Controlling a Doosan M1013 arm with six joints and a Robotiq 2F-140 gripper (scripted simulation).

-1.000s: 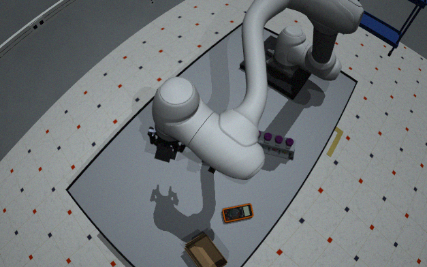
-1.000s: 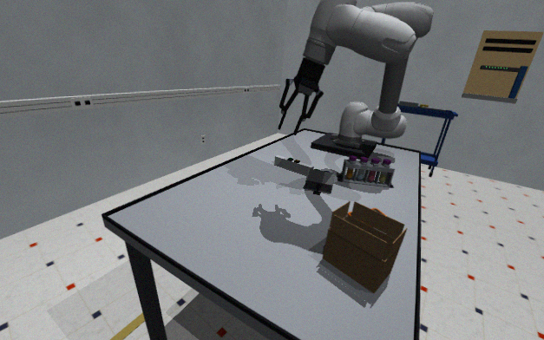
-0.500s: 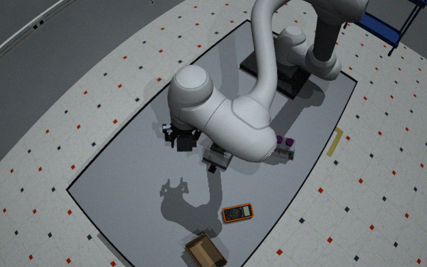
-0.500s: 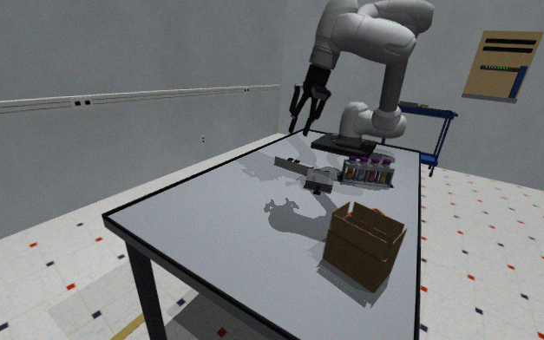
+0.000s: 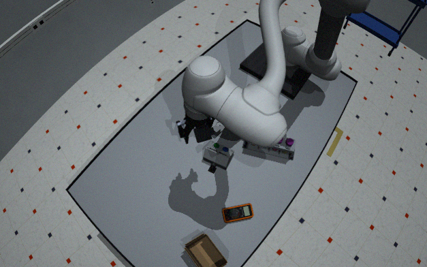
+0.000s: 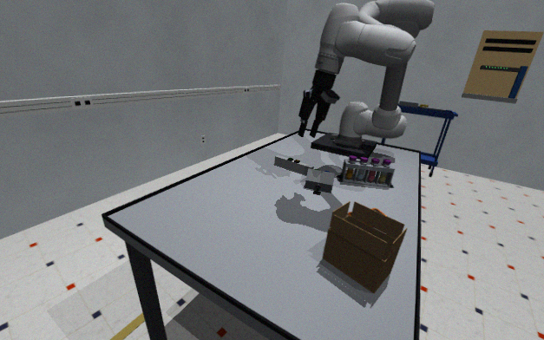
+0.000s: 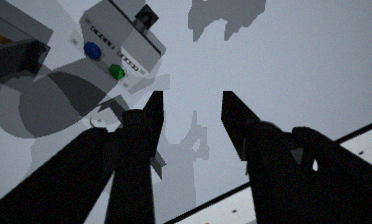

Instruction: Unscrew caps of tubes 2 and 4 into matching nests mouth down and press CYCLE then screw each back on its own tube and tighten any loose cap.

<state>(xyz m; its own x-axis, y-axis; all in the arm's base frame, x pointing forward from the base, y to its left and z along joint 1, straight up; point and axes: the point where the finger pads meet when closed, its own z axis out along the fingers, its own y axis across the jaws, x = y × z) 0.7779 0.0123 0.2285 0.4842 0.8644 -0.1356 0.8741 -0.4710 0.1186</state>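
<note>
Now: hand 25 cm past the purple cap, 19 cm to the right of it and 15 cm above it. Also, from my hand: green key: 20 cm below, 9 cm behind, 3 cm to the left; then blue key: 20 cm below, 10 cm behind, 7 cm to the left; then key housing: 21 cm below, 8 cm behind, 5 cm to the left.
</note>
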